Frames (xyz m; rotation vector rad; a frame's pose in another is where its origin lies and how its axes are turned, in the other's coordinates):
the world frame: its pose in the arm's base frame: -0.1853 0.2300 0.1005 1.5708 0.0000 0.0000
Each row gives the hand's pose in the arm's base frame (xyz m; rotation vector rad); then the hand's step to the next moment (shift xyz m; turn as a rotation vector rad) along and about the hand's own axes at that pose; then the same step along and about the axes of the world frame.
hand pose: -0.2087 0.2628 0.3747 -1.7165 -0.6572 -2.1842
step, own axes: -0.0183 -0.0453 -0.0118 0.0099 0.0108 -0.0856
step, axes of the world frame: -0.0274 -0.0278 -0.0317 -0.0688 -0.0046 0.0528
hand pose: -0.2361 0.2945 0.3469 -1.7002 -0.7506 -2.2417
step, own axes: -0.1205 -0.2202 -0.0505 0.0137 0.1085 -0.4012
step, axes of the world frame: -0.1096 -0.1808 -0.1444 -0.2853 -0.0376 0.3002
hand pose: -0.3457 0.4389 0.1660 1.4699 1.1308 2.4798
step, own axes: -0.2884 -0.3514 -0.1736 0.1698 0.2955 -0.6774
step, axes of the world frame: -0.0857 -0.4765 -0.0493 -0.5273 0.1136 0.5330
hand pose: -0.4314 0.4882 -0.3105 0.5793 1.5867 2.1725
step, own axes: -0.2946 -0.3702 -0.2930 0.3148 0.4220 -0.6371
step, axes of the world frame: 0.1140 -0.4642 0.2850 -0.6357 0.2603 0.4596
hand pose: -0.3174 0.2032 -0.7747 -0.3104 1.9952 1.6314
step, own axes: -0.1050 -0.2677 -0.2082 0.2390 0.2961 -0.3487
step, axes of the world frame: 0.1659 -0.1413 0.2803 -0.4355 0.1609 0.2255
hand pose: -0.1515 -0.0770 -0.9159 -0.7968 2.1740 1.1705
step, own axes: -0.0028 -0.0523 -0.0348 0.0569 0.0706 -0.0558
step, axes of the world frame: 0.0329 -0.0098 0.0527 -0.0989 0.0254 0.0302
